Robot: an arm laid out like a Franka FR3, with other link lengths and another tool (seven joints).
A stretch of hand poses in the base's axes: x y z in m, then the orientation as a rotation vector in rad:
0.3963, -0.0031, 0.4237, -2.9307, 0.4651, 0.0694
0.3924, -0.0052, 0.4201, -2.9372, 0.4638, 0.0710
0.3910, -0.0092, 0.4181, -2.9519, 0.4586, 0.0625
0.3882, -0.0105, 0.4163, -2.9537, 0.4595, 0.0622
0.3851, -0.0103, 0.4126, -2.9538, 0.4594, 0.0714
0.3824, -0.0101, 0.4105, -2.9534, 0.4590, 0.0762
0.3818, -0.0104, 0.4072, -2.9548, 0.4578, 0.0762
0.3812, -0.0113, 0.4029, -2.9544, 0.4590, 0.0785
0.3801, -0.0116, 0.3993, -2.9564, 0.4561, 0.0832
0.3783, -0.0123, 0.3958, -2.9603, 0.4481, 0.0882
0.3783, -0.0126, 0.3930, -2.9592, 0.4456, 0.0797
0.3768, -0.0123, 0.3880, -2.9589, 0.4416, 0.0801
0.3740, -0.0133, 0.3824, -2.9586, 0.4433, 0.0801
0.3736, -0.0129, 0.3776, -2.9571, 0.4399, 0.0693
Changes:
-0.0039, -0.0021, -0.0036, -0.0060, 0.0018, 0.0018
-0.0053, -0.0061, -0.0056, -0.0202, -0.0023, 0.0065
-0.0081, -0.0074, -0.0074, -0.0222, -0.0022, 0.0061
-0.0112, -0.0072, -0.0111, -0.0215, 0.0039, 0.0067
-0.0139, -0.0070, -0.0132, -0.0206, 0.0070, 0.0072
-0.0145, -0.0073, -0.0165, -0.0218, 0.0070, 0.0082
-0.0151, -0.0082, -0.0208, -0.0214, 0.0086, 0.0075
-0.0162, -0.0085, -0.0244, -0.0226, 0.0117, 0.0099
-0.0180, -0.0092, -0.0279, -0.0247, 0.0149, 0.0159
-0.0180, -0.0095, -0.0307, -0.0239, 0.0089, 0.0169
-0.0195, -0.0092, -0.0357, -0.0230, 0.0088, 0.0195
-0.0223, -0.0102, -0.0413, -0.0230, 0.0089, 0.0184
-0.0227, -0.0098, -0.0461, -0.0219, 0.0014, 0.0198

